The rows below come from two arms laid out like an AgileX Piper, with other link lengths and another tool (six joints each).
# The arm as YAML. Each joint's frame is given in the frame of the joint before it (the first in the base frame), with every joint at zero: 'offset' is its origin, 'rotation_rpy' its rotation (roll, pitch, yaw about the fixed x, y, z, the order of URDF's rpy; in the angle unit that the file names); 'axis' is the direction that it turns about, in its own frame. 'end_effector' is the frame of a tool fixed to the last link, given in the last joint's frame.
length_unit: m
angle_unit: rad
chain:
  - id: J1
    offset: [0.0, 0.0, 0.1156]
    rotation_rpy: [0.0, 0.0, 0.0]
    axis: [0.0, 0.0, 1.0]
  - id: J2
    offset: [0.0, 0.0, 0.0]
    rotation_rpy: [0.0, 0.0, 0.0]
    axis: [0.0, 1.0, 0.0]
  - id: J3
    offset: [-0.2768, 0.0, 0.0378]
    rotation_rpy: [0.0, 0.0, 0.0]
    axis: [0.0, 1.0, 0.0]
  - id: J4
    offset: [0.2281, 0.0, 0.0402]
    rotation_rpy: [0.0, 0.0, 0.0]
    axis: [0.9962, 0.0, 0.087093]
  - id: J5
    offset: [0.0, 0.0, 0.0]
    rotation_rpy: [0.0, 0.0, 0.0]
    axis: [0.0, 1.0, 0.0]
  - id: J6
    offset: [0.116, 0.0, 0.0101]
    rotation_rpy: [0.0, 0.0, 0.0]
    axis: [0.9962, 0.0, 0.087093]
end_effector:
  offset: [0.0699, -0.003, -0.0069]
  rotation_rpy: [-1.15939, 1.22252, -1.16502]
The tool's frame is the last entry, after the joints.
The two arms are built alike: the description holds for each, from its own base.
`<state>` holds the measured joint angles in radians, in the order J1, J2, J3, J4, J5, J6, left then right.
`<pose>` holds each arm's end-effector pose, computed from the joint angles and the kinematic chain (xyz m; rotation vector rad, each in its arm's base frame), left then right.
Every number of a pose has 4 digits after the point. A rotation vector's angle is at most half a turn.
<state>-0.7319 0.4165 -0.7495 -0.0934 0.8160 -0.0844 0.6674 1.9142 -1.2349 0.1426 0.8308 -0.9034</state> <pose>0.0853 -0.1002 0.2924 0.2931 1.9900 -0.8352 0.2723 0.2249 0.0670 -2.3006 1.8178 0.1597</pose>
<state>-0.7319 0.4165 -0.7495 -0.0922 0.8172 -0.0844 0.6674 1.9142 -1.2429 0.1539 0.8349 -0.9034</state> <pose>0.0854 -0.1000 0.2922 0.2936 1.9909 -0.8334 0.2726 0.2272 0.0688 -2.2894 1.8207 0.1710</pose>
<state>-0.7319 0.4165 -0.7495 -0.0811 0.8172 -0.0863 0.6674 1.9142 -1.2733 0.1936 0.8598 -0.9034</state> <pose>0.0865 -0.0989 0.2920 0.2939 1.9887 -0.8223 0.2723 0.2349 0.0756 -2.2566 1.8328 0.2162</pose>
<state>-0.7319 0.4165 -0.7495 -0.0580 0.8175 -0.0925 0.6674 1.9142 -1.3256 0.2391 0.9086 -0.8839</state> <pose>0.0887 -0.0965 0.2917 0.2923 1.9850 -0.8004 0.2722 0.2449 0.0875 -2.2073 1.8620 0.2770</pose>
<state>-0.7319 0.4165 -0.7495 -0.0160 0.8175 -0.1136 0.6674 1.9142 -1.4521 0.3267 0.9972 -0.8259</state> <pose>0.0927 -0.0924 0.2914 0.2794 1.9800 -0.7668 0.2757 0.2685 0.1191 -2.0834 1.9005 0.3926</pose>
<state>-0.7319 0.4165 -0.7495 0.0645 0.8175 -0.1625 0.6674 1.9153 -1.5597 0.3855 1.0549 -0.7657</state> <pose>0.1002 -0.0843 0.2915 0.2460 1.9700 -0.7086 0.2801 0.2865 0.1477 -1.9782 1.9157 0.4719</pose>
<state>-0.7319 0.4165 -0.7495 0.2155 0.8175 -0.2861 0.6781 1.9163 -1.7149 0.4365 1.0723 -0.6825</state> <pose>0.1132 -0.0691 0.2940 0.1518 1.9472 -0.6231 0.2920 0.3135 0.1931 -1.8252 1.8721 0.5245</pose>
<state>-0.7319 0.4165 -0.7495 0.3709 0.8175 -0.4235 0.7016 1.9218 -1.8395 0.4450 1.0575 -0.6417</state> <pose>0.1253 -0.0532 0.2993 0.0474 1.9075 -0.5497 0.3002 0.3351 0.2302 -1.7428 1.7817 0.5238</pose>
